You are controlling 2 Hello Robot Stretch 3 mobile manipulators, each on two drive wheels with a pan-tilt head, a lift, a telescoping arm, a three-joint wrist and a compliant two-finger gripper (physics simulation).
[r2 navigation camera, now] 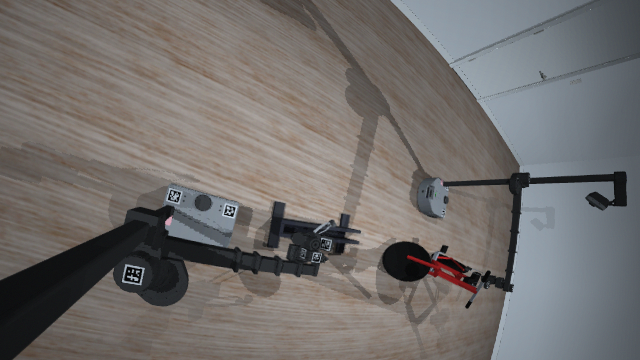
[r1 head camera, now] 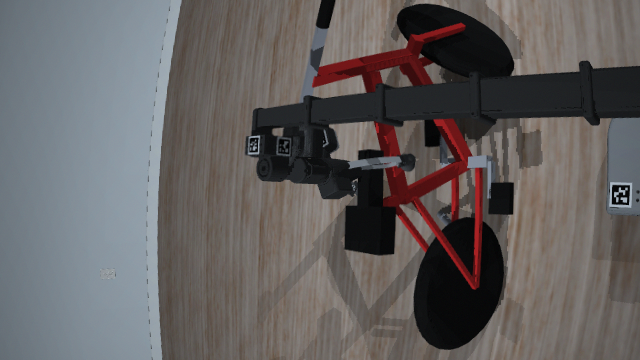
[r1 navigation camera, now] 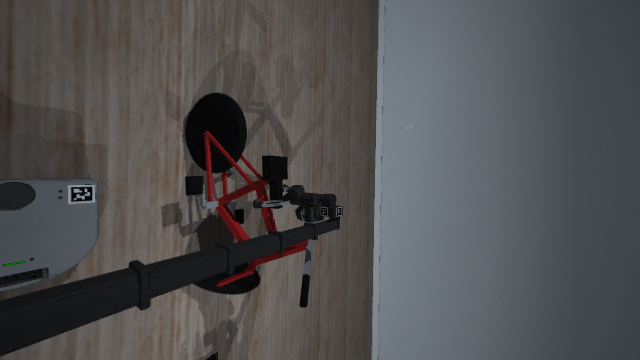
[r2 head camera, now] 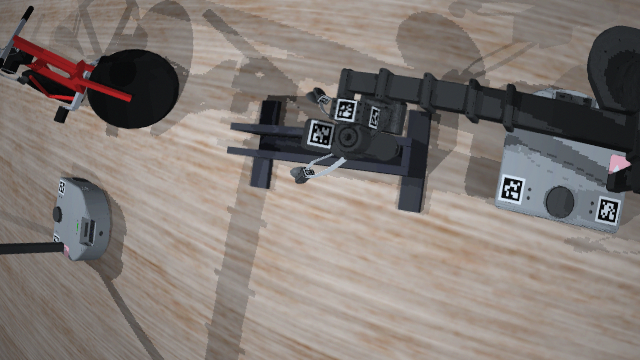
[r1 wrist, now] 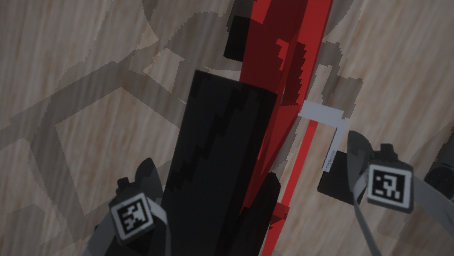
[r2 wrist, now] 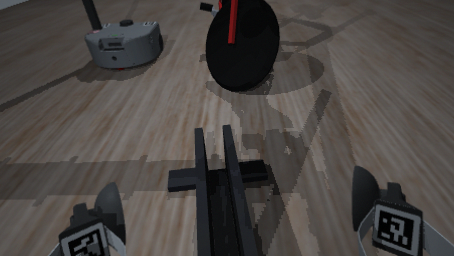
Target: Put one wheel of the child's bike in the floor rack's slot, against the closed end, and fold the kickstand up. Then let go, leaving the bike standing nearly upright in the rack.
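The red child's bike (r1 head camera: 440, 180) (r1 navigation camera: 231, 222) (r1 wrist: 280, 30) (r2 head camera: 107, 90) stands on the floor apart from the rack. Its front wheel (r1 head camera: 455, 42) (r2 wrist: 242, 55) faces the dark floor rack (r2 head camera: 412, 195) (r2 navigation camera: 276, 225) (r2 wrist: 201, 200), beyond the slot's open end. The r1 gripper (r1 head camera: 381, 175) (r1 wrist: 252, 167) is open, its fingers wide on either side of the black seat (r1 head camera: 370, 230) (r1 wrist: 220, 150). A small grey part (r1 head camera: 444, 216) beside the rear wheel may be the kickstand; its fold is unclear. The r2 gripper (r2 head camera: 308, 134) (r2 wrist: 239, 204) is open and empty above the rack.
The r1 base (r2 head camera: 85, 220) (r2 navigation camera: 431, 198) stands beside the bike. The r2 base (r2 head camera: 540, 175) (r2 navigation camera: 200, 220) stands beyond the rack's closed end. The r1 arm (r1 head camera: 430, 100) (r1 navigation camera: 180, 265) crosses above the bike. A pale wall (r1 head camera: 75, 150) (r1 navigation camera: 500, 175) lies behind it.
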